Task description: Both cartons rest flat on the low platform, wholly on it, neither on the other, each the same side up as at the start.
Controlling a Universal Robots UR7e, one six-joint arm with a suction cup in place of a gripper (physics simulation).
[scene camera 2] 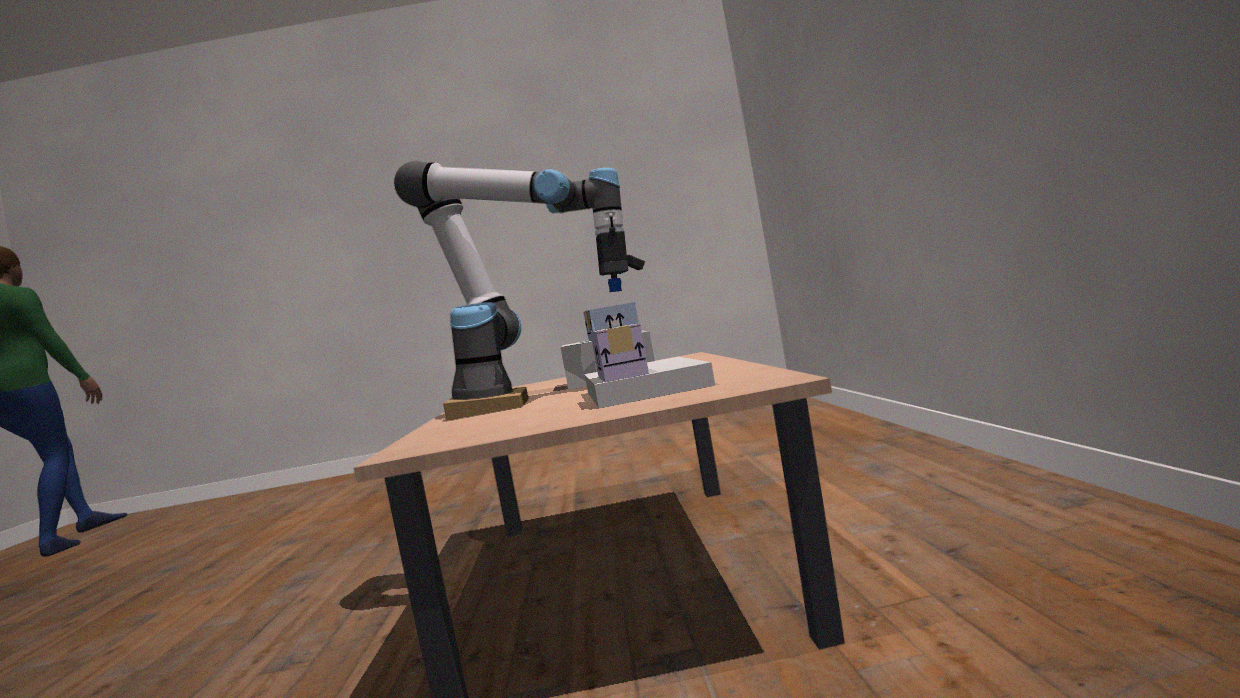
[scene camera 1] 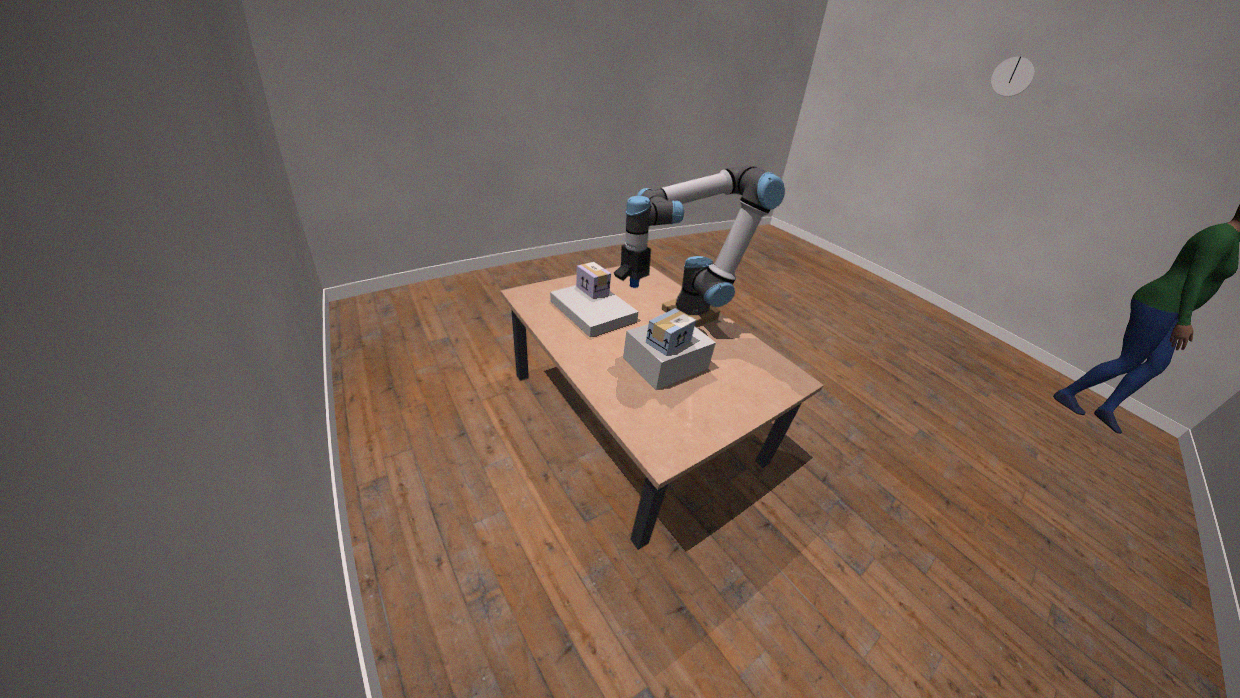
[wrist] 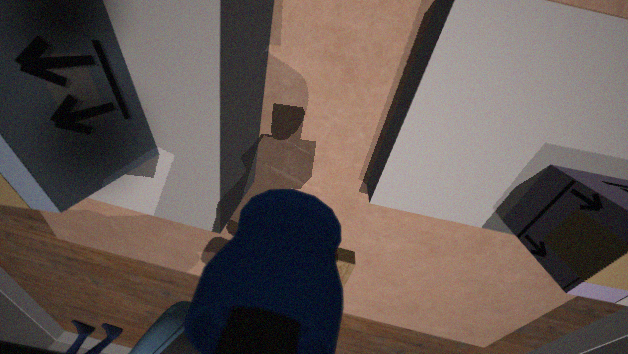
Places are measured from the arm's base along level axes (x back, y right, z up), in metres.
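Pixels of known places: hand at its tool point: (scene camera 2: 615,291) (scene camera 1: 634,285) (wrist: 289,233); arm's base at its link origin: (scene camera 2: 482,394) (scene camera 1: 692,305).
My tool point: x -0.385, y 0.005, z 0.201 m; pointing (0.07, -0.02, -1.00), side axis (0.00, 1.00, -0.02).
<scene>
Ahead of a thing's pixels: the offset from my tool point to its middle. Level surfaces: height alone.
A purple carton @(dx +0.080, dy +0.328, dz -0.142 m) (scene camera 1: 592,280) (scene camera 2: 619,357) (wrist: 560,220) stands upright on the low white platform @(dx +0.020, dy +0.247, dz -0.217 m) (scene camera 1: 611,324) (scene camera 2: 659,382) (wrist: 500,100), close to one edge; I cannot tell whether its base is wholly on. A light blue carton @(dx -0.011, dy -0.207, dz -0.076 m) (scene camera 1: 669,332) (scene camera 2: 612,317) (wrist: 75,120) stands upright on the taller white block @(dx +0.022, dy -0.191, dz -0.181 m) (scene camera 1: 679,370) (scene camera 2: 576,367) (wrist: 185,100); the purple carton partly hides it in scene camera 2. My gripper (scene camera 1: 634,281) (scene camera 2: 614,285) (wrist: 292,210), a blue suction cup, hangs in the air with nothing on it. It is higher than the cartons and apart from both.
The wooden table @(dz -0.241 m) (scene camera 1: 685,442) (scene camera 2: 555,420) (wrist: 340,90) carries both supports. The arm's base (scene camera 1: 691,299) (scene camera 2: 481,377) stands on a wooden board (scene camera 2: 485,404) beside them. A gap separates the block from the platform. A person in green (scene camera 1: 1193,268) (scene camera 2: 30,333) is away from the table.
</scene>
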